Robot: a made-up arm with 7 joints. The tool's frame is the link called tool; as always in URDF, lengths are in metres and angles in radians. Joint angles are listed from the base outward. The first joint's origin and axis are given. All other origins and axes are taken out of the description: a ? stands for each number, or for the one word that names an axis. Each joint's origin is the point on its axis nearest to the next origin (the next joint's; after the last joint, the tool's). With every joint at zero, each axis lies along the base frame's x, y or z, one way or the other. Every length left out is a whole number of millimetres.
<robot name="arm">
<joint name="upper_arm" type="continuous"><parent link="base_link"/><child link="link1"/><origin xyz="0.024 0.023 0.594" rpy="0 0 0"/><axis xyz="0 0 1"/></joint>
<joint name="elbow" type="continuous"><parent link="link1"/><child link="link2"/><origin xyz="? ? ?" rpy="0 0 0"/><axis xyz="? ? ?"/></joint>
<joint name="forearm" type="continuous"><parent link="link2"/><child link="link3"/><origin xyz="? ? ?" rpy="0 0 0"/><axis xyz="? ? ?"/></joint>
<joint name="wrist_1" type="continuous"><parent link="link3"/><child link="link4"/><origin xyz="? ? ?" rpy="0 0 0"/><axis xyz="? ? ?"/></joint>
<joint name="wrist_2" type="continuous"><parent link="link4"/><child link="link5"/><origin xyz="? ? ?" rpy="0 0 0"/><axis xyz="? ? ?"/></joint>
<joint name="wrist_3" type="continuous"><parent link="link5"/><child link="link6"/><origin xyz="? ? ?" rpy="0 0 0"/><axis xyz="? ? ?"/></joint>
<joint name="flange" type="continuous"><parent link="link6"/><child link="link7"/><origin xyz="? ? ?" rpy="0 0 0"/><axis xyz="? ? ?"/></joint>
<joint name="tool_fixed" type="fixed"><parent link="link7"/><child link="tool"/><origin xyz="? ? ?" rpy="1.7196 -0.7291 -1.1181"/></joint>
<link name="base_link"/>
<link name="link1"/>
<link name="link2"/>
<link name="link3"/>
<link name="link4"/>
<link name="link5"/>
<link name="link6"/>
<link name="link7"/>
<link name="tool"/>
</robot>
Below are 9 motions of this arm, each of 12 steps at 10 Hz.
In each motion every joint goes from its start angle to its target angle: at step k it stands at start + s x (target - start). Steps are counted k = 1, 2, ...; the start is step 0. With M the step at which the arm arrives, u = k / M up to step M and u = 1 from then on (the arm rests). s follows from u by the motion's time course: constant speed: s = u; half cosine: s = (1 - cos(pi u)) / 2; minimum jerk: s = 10 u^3 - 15 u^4 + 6 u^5.
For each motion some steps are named. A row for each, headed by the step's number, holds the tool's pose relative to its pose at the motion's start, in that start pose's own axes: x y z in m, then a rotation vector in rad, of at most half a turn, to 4 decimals.
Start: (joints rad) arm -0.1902 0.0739 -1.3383 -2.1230 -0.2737 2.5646 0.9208
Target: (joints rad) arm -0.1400 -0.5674 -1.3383 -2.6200 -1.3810 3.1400 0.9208
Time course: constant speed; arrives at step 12
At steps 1, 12:
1: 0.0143 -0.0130 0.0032 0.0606 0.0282 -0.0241
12: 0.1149 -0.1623 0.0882 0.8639 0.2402 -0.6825

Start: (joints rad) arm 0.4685 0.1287 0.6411 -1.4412 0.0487 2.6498 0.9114
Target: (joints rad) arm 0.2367 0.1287 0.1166 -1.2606 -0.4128 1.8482 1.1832
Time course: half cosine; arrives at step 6
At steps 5, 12:
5: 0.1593 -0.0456 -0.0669 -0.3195 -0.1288 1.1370
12: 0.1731 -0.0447 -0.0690 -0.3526 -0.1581 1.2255

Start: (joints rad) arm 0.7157 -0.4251 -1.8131 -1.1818 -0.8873 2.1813 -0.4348
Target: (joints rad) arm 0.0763 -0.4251 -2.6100 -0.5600 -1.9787 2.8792 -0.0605
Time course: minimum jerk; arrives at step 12
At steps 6, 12:
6: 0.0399 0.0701 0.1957 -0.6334 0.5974 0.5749
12: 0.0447 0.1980 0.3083 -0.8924 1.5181 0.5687

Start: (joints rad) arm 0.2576 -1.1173 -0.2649 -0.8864 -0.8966 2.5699 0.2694
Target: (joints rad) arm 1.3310 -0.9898 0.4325 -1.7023 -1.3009 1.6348 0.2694
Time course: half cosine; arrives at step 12
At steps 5, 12:
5: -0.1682 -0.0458 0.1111 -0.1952 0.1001 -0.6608
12: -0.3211 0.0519 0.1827 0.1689 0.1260 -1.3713

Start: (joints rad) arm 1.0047 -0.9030 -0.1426 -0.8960 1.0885 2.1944 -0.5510
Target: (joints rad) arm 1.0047 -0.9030 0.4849 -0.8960 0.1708 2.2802 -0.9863
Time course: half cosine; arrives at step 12
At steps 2, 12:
2: -0.0091 0.0000 -0.0045 0.0208 0.0636 -0.0191
12: -0.1410 0.0473 -0.0756 0.5400 0.9041 -0.2839

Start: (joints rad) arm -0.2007 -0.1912 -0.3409 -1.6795 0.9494 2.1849 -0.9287
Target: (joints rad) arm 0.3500 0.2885 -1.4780 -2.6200 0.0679 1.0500 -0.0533
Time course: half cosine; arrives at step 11
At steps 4, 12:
4: -0.0170 -0.0916 0.1268 -0.7550 -0.0642 -0.3119
12: -0.1179 -0.0225 0.2976 -2.6932 -0.2763 -0.8317

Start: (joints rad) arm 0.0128 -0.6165 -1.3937 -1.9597 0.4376 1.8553 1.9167
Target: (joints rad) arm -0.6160 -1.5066 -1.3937 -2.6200 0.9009 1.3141 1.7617
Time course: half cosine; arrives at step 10
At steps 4, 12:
4: 0.1103 -0.0575 -0.1424 -0.3989 0.3022 0.0935
12: 0.2427 -0.3010 -0.2874 -0.7374 1.1955 0.1493

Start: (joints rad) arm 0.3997 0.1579 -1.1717 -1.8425 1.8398 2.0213 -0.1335
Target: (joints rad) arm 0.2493 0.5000 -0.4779 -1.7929 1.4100 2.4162 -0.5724
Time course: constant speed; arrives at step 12
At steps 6, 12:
6: -0.0463 -0.0971 0.0651 0.0092 0.4744 0.2391
12: -0.0704 -0.1938 0.1375 -0.0145 0.9767 0.3210

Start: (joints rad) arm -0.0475 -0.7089 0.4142 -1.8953 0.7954 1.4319 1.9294
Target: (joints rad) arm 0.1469 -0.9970 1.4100 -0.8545 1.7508 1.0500 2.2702
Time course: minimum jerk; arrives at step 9
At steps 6, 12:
6: 0.1720 -0.2910 0.2341 0.6675 1.1158 0.5481
12: 0.2471 -0.3874 0.2161 0.8968 1.3586 0.8585

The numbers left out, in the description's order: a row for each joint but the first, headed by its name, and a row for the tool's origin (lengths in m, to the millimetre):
elbow: xyz -0.027 -0.05 0, axis 0 1 0
forearm: xyz 0.009 0 0.467, axis 0 0 1
wrist_1: xyz 0.089 0.033 0, axis 0 -1 0
wrist_2: xyz -0.059 0 0.164, axis 0 0 1
wrist_3: xyz 0.024 -0.008 0, axis 0 -1 0
flange: xyz 0.061 0 0.011, axis 0 0 -1
tool: xyz 0.016 -0.029 0

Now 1 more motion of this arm.
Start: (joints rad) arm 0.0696 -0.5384 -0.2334 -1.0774 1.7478 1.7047 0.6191
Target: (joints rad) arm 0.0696 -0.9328 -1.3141 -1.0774 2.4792 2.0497 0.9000
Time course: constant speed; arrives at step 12
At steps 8, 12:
8: 0.0394 0.2646 0.1180 0.6443 -0.3319 -0.5162
12: 0.0755 0.3720 0.2310 0.9081 -0.3715 -0.8898

